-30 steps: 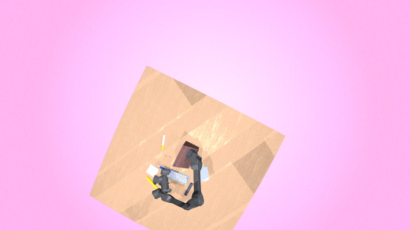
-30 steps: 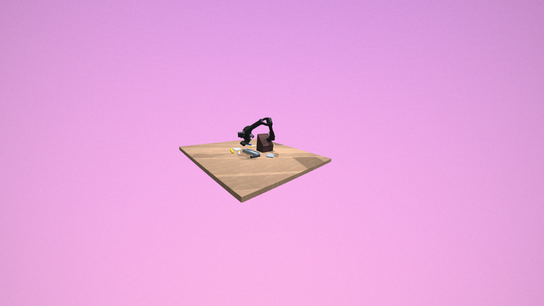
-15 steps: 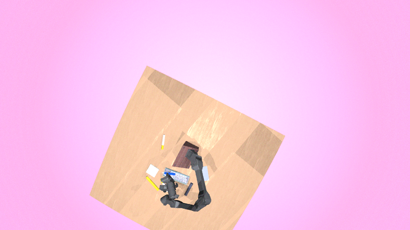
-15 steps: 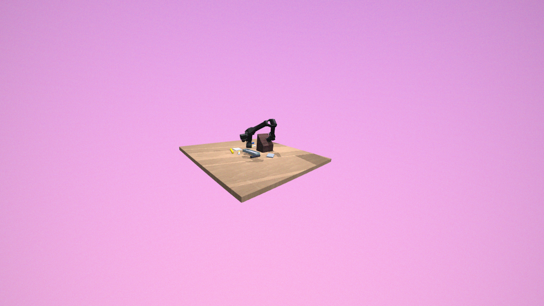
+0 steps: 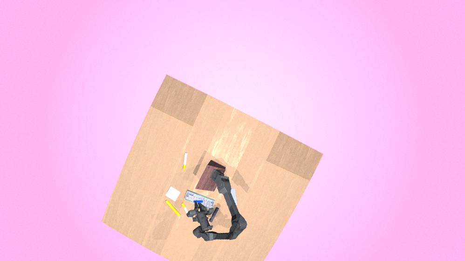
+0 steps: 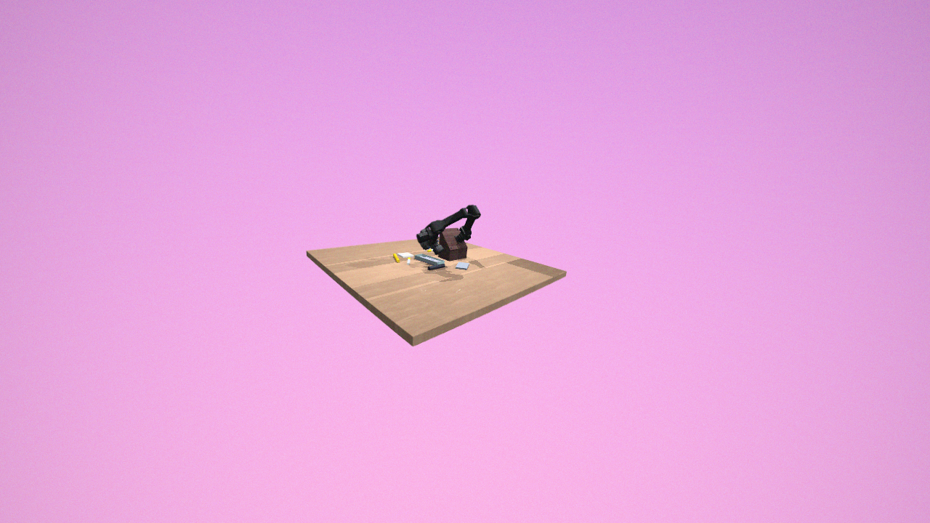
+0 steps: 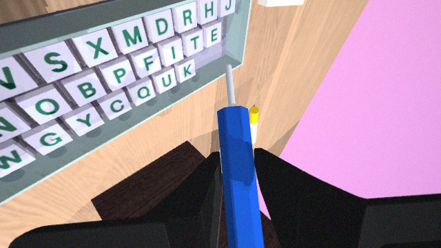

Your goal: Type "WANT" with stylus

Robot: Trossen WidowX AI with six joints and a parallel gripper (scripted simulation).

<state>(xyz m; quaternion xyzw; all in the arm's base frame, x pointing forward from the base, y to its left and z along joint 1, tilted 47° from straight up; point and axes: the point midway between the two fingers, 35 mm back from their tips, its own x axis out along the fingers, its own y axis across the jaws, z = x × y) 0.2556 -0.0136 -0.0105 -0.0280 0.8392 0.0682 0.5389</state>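
Now: the blue stylus 1 cm to the right of my gripper tip, 1 cm below it and 1 cm ahead of it. Also, from my gripper tip: white pad: 18 cm to the right, 10 cm below, 6 cm ahead; dark pen: 15 cm to the left, 9 cm below, 8 cm ahead; grey card: 21 cm to the left, 10 cm below, 10 cm behind.
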